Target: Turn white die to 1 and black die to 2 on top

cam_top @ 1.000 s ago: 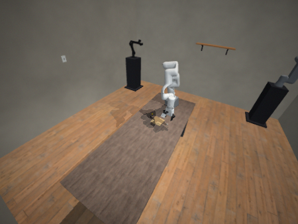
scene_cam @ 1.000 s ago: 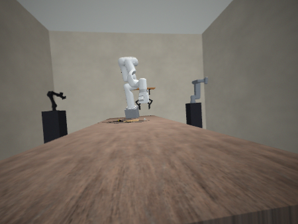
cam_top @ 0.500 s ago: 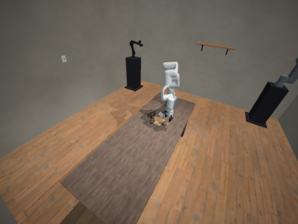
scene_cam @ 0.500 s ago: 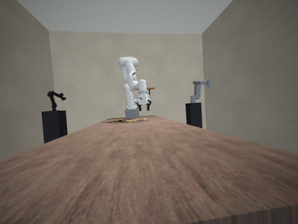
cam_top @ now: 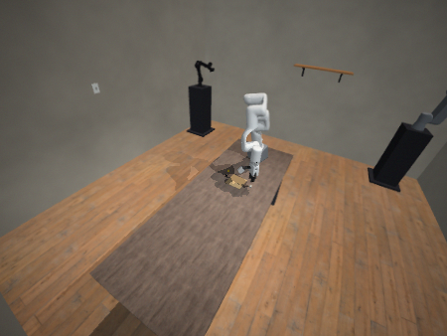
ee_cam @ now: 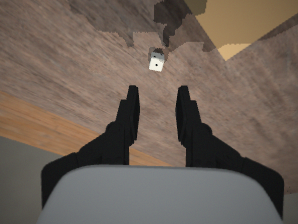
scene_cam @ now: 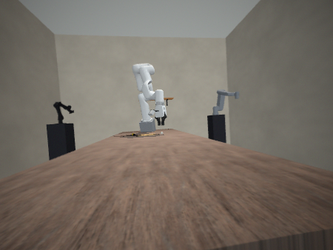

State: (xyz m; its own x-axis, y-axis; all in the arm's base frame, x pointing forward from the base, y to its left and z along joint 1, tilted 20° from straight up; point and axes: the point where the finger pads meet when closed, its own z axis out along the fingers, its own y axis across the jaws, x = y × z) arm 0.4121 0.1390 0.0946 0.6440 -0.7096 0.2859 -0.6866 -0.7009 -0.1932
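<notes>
Right now the white die is 90 mm below my hand. Round my hand: tan mat: 130 mm to the right, 90 mm below; then small yellow die: 80 mm behind, 260 mm to the right, 90 mm below; then black die: 10 mm behind, 240 mm to the right, 90 mm below.
</notes>
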